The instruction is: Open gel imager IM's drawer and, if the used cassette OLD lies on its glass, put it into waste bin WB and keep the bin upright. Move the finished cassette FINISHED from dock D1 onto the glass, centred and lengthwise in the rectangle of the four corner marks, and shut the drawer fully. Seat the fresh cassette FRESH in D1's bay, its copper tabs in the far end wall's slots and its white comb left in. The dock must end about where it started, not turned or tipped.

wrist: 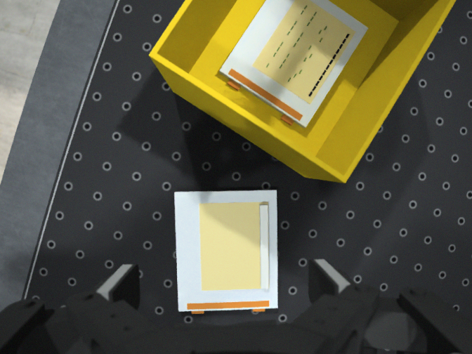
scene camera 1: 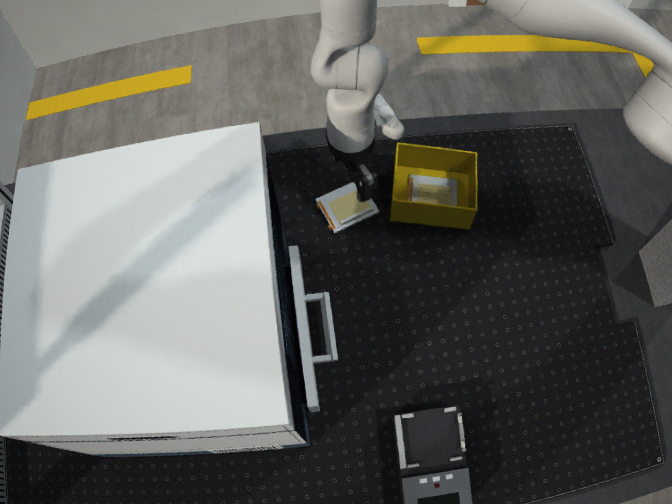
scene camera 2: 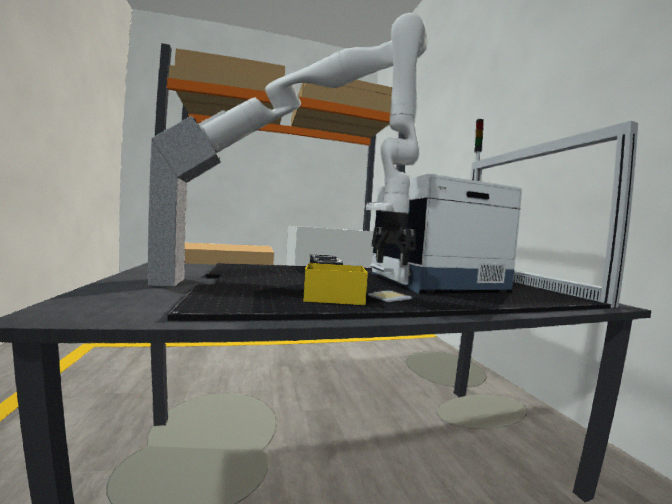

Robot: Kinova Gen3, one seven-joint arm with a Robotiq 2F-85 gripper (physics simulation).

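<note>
My gripper (scene camera 1: 364,189) (scene camera 2: 391,263) (wrist: 224,281) is open, pointing down above the fresh cassette (scene camera 1: 344,207) (scene camera 2: 389,295) (wrist: 227,245). In the wrist view its fingers stand on either side of the cassette's tab end. The cassette lies flat on the mat, white comb in, copper tabs towards the gripper. The used cassette, with green bands (scene camera 1: 433,190) (wrist: 295,45), lies in the upright yellow bin WB (scene camera 1: 433,215) (scene camera 2: 334,285) (wrist: 220,102). Drawer front (scene camera 1: 304,336) is at imager IM (scene camera 1: 146,260) (scene camera 2: 472,233); I cannot tell if it is flush. Dock D1's (scene camera 1: 401,442) bay is empty. FINISHED does not show.
The bin stands close beside the fresh cassette. The imager's tall body rises on the other side of it, with the drawer handle (scene camera 1: 330,325) sticking out over the mat (scene camera 1: 488,303). The arm's pedestal (scene camera 2: 165,233) stands at the far table side. A metal frame (scene camera 2: 625,217) stands behind the imager.
</note>
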